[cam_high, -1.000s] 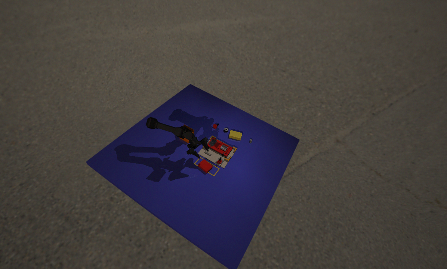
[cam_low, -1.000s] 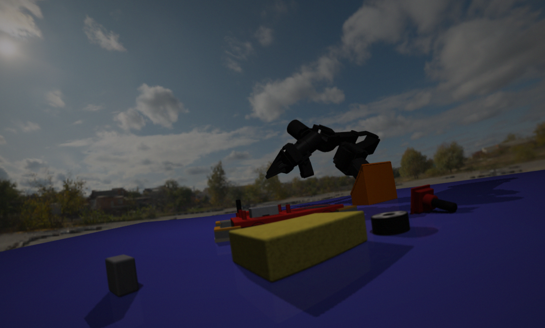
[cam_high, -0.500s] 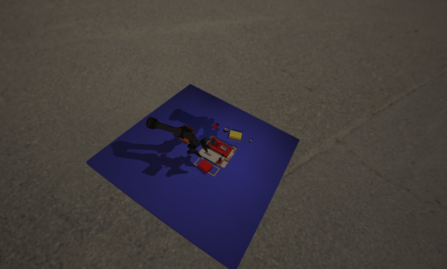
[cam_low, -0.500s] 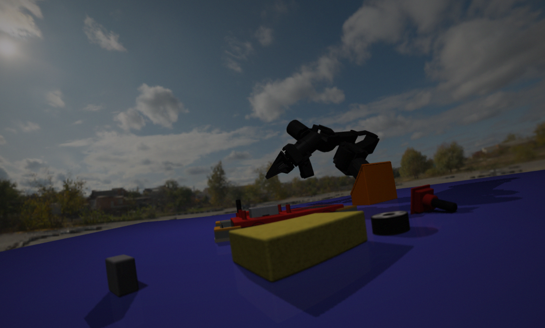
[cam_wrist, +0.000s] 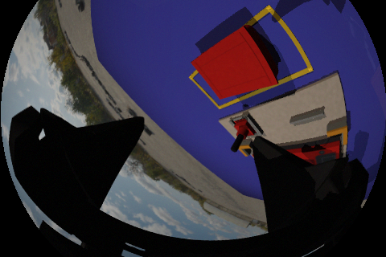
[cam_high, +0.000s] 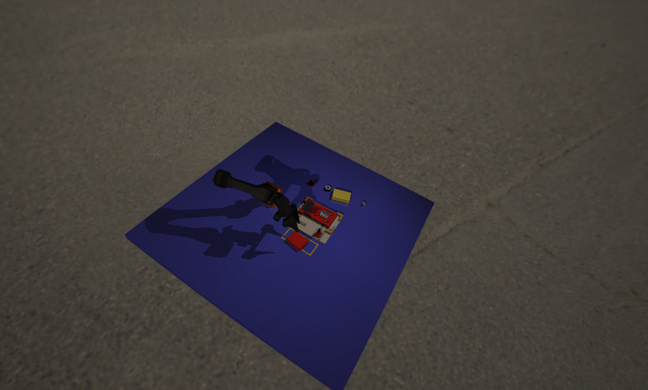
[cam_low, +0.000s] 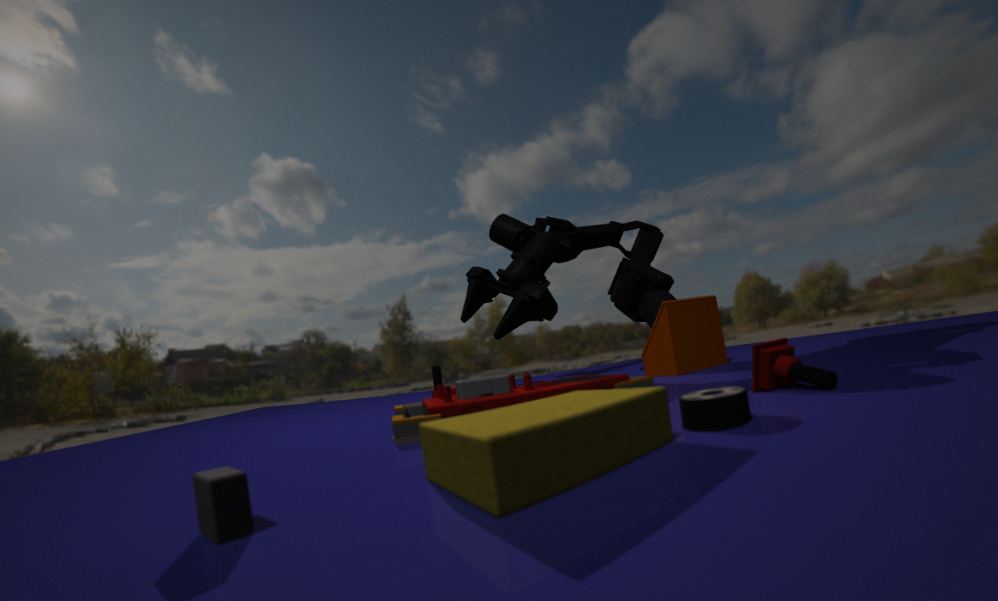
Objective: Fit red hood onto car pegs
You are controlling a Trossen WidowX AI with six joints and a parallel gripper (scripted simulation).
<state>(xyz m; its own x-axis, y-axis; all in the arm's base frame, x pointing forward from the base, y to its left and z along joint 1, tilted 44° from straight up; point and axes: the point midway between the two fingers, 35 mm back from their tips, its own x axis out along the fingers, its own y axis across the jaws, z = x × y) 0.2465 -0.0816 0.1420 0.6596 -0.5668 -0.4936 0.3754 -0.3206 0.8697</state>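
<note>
Right now the red hood is 10 mm ahead of my gripper tip, 10 mm to the right of it and 100 mm below it. The rest, counted from my gripper tip: beige jig 40 mm ahead, 190 mm to the left, 100 mm below; then grey engine block 60 mm ahead, 220 mm to the left, 90 mm below; then yellow block 80 mm ahead, 420 mm to the left, 100 mm below.
</note>
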